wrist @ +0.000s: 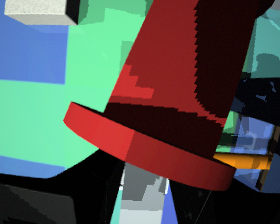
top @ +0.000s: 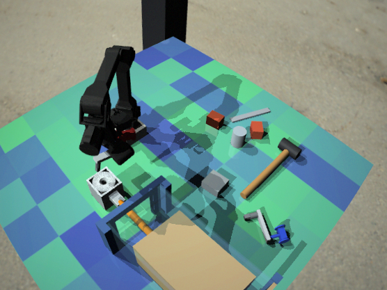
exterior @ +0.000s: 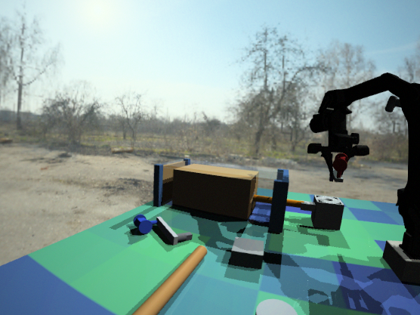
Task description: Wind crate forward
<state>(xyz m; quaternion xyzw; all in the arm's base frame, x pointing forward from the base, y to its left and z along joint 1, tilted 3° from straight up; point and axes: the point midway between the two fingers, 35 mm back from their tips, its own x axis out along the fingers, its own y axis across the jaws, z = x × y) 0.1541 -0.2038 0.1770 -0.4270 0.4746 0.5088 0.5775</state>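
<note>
The red-knobbed crank lies 20 mm above my gripper tip. Also, from my gripper tip: grey winch: 20 mm behind, 70 mm to the right, 150 mm below; then red knob: 10 mm ahead, 40 mm to the left, 40 mm above; then blue frame: 150 mm ahead, 80 mm to the right, 80 mm below.
</note>
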